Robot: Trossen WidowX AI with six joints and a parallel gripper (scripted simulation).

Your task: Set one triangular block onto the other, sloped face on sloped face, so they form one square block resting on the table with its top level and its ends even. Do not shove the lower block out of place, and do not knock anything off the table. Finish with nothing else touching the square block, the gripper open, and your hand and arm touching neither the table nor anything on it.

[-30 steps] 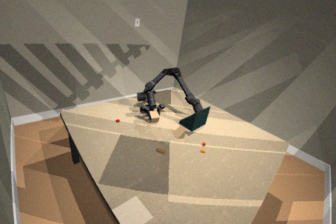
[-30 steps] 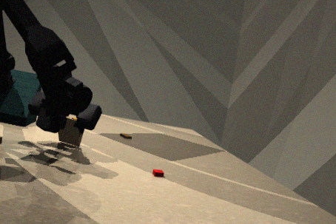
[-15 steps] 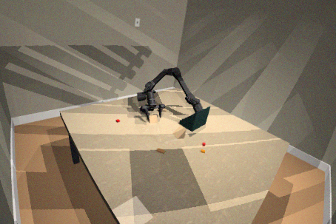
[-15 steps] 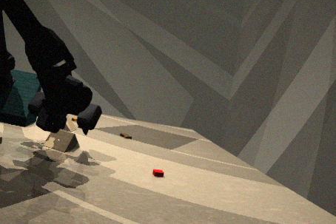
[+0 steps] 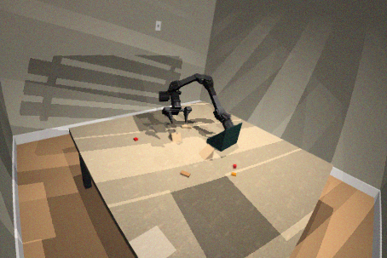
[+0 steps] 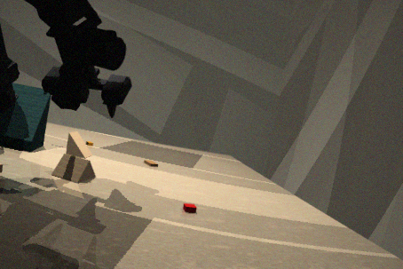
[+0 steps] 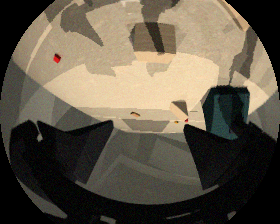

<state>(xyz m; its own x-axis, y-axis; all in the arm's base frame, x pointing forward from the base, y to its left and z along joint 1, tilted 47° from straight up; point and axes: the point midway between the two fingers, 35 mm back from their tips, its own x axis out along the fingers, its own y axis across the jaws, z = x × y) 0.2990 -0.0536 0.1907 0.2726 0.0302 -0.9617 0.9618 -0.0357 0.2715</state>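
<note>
My gripper tip is 120 mm above the tan triangular block, 40 mm to the left of it and 10 mm past it. The rest, counted from my gripper tip: flat tan piece: 280 mm to the left, 130 mm below, 130 mm ahead; then red piece: 230 mm ahead, 130 mm below, 120 mm to the right; then red bit: 370 mm to the left, 160 mm behind, 130 mm below.
</note>
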